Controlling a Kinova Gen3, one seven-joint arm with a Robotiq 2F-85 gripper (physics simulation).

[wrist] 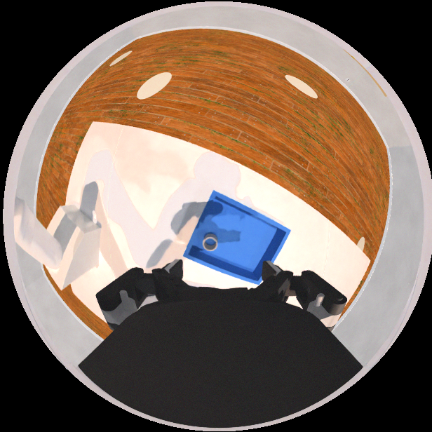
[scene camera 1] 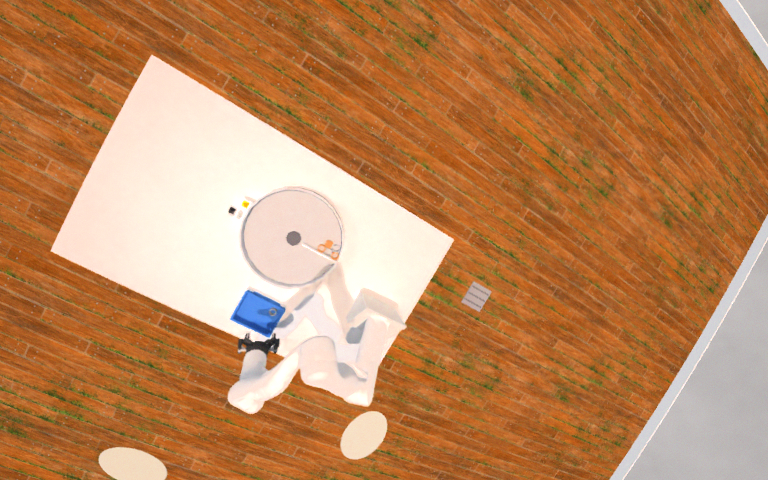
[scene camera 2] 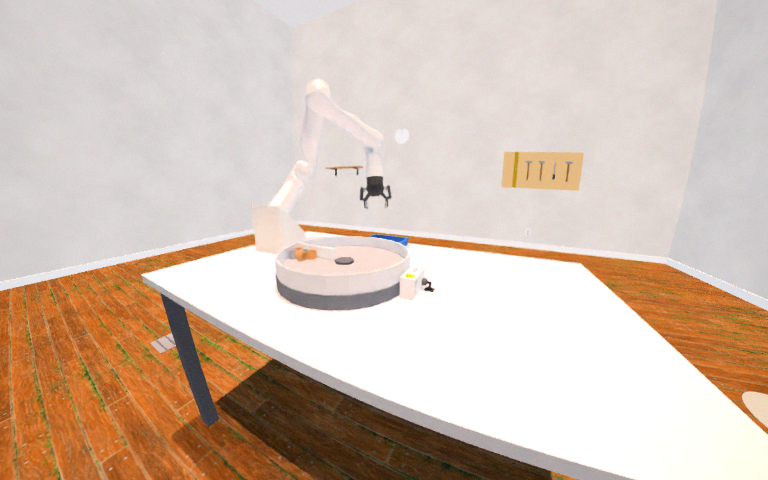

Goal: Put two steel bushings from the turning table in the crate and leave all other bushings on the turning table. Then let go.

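Seen in the pictures: gripper, fingertip midpoint: [scene camera 1: 261, 334] [scene camera 2: 376, 208]; arm's base at its link origin: [scene camera 1: 377, 321] [scene camera 2: 275, 214].
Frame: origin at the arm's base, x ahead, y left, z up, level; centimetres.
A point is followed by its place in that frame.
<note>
The blue crate [scene camera 1: 247, 309] @(x 49.0, y 27.6, z -16.4 cm) [scene camera 2: 389, 239] @(x 43.2, y 32.1, z -13.7 cm) [wrist: 250, 247] stands on the white table. One grey steel bushing [scene camera 1: 269, 313] @(x 39.9, y 23.5, z -13.7 cm) [wrist: 204, 242] lies inside it, near one short wall. My gripper [scene camera 1: 259, 336] @(x 39.3, y 25.4, z 2.1 cm) [scene camera 2: 376, 206] @(x 39.3, y 25.4, z 2.1 cm) [wrist: 222, 269] is open and empty, high above the table by the crate's outer long side. The round turning table [scene camera 1: 271, 212] @(x 60.7, y -16.5, z -11.6 cm) [scene camera 2: 339, 283] @(x 59.0, y -29.3, z -9.8 cm) carries several orange bushings [scene camera 1: 327, 243] @(x 34.6, y -17.4, z -8.5 cm) [scene camera 2: 307, 254] @(x 35.0, y -15.6, z -9.9 cm) close to its rim. A grey ring-shaped bushing [scene camera 1: 339, 246] @(x 29.2, y -18.6, z -10.9 cm) lies beside them in the scene camera 1 view; in the scene camera 2 view it is hard to make out.
A thin white bar [scene camera 1: 317, 251] @(x 36.4, y -12.4, z -7.9 cm) [scene camera 2: 324, 250] @(x 39.8, y -12.3, z -8.6 cm) crosses the turning table from its hub to the rim, beside the bushings. A small white box [scene camera 2: 409, 285] @(x 71.8, y -16.1, z -13.0 cm) with a yellow mark and a black knob adjoins its outer wall. The arm's white base [scene camera 2: 267, 227] @(x -0.5, y -4.8, z -5.4 cm) stands behind the turning table.
</note>
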